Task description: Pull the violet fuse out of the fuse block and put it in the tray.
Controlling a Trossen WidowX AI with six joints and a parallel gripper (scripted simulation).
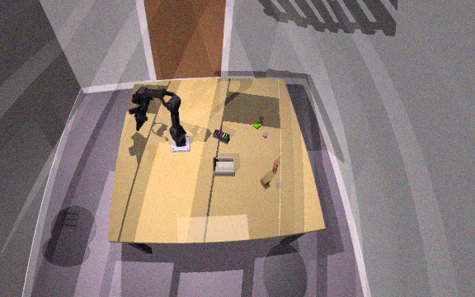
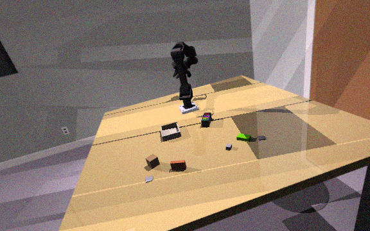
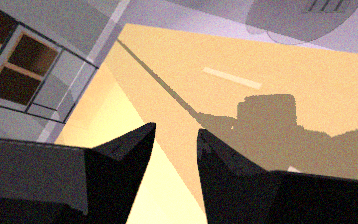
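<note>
The violet fuse lies 53 cm ahead of my gripper tip, 16 cm below it and 4 cm to the right of it. The rest, counted from my gripper tip: white tray (49 cm ahead, 26 cm to the right, 18 cm below).
</note>
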